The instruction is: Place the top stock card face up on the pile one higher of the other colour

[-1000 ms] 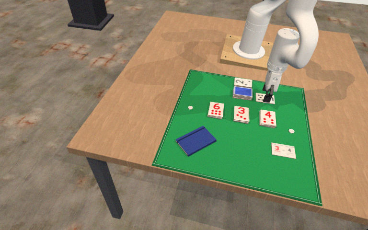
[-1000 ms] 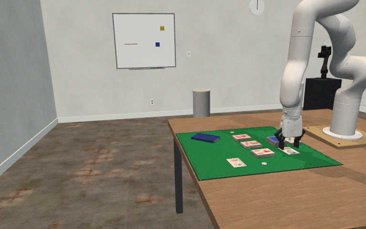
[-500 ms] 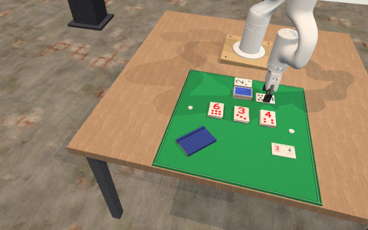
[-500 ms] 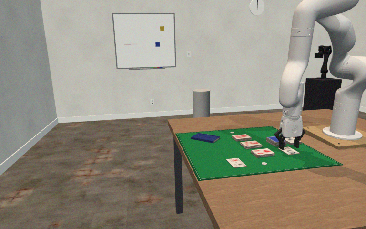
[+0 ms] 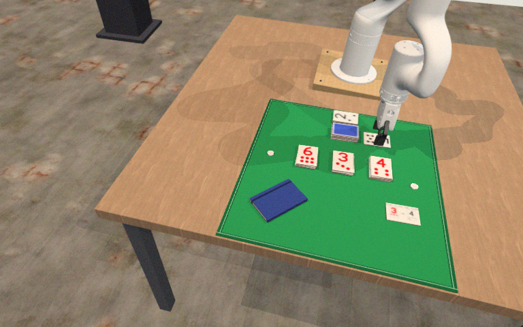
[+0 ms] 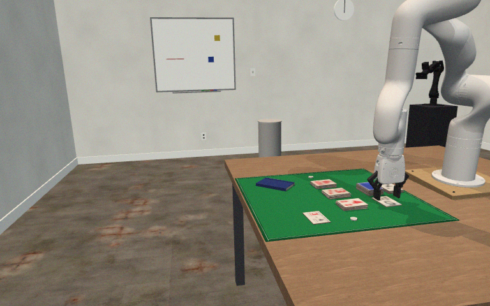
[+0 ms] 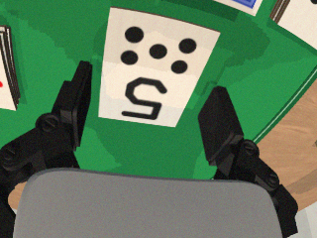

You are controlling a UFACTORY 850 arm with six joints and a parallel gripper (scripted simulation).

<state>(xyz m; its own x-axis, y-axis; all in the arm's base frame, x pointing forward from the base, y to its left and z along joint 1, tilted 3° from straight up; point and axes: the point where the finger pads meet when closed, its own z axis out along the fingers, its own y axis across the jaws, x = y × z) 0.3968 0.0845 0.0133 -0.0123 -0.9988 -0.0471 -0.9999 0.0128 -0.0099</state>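
Now: the black 5 card 3 cm below my hand. The rest, counted from my hand: green card cloth: 18 cm ahead, 12 cm to the right, 4 cm below; then small reference card: 31 cm ahead, 6 cm to the left, 3 cm below; then black 2: 11 cm to the right, 9 cm behind, 2 cm below.
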